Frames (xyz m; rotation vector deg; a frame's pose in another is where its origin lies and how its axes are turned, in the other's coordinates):
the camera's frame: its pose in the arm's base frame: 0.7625 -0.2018 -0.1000 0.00 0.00 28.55
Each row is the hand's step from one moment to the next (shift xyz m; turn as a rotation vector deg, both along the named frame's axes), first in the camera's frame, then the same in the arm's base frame.
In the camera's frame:
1: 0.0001 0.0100 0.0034 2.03 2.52 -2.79
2: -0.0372 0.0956 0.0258 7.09 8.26 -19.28
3: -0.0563 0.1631 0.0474 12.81 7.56 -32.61
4: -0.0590 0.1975 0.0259 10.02 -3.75 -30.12
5: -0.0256 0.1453 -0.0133 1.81 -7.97 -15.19
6: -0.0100 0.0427 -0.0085 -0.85 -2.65 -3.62
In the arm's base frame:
1: -0.0047 0.0088 0.0034 0.58 3.18 -2.79
2: -0.0784 0.0662 0.0258 2.28 10.64 -19.28
3: -0.1274 0.1164 0.0474 7.64 12.76 -32.61
4: -0.1462 0.1453 0.0259 10.59 1.49 -30.12
5: -0.0919 0.1154 -0.0133 5.40 -6.14 -15.19
6: -0.0292 0.0327 -0.0085 0.52 -2.73 -3.62

